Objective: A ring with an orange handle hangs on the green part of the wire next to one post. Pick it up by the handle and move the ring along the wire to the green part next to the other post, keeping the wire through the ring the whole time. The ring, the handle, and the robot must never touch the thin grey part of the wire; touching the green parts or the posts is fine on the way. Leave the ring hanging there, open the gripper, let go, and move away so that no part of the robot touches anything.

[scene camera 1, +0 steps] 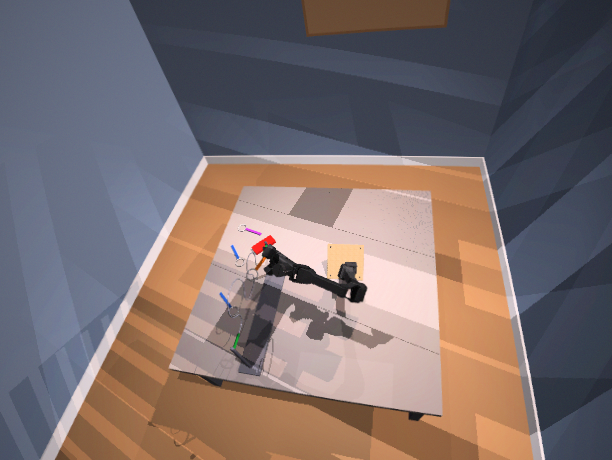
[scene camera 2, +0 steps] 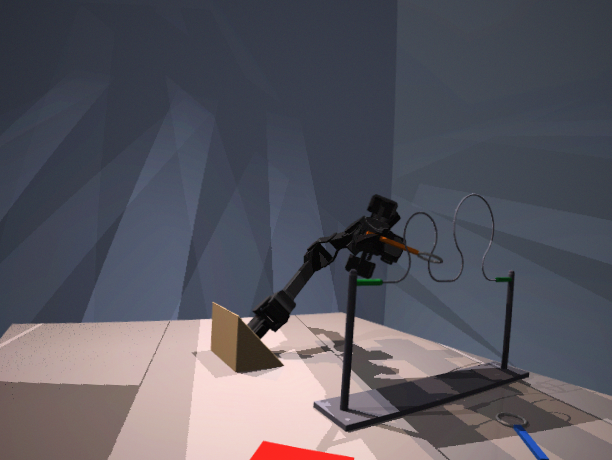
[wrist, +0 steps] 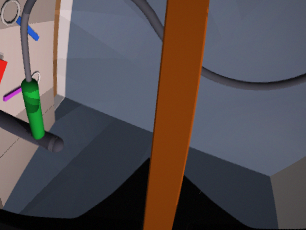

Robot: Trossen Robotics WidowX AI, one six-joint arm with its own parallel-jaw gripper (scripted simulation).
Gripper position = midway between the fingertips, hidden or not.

In view: my gripper (scene camera 2: 378, 234).
My gripper shows as well in the wrist view (wrist: 157, 166).
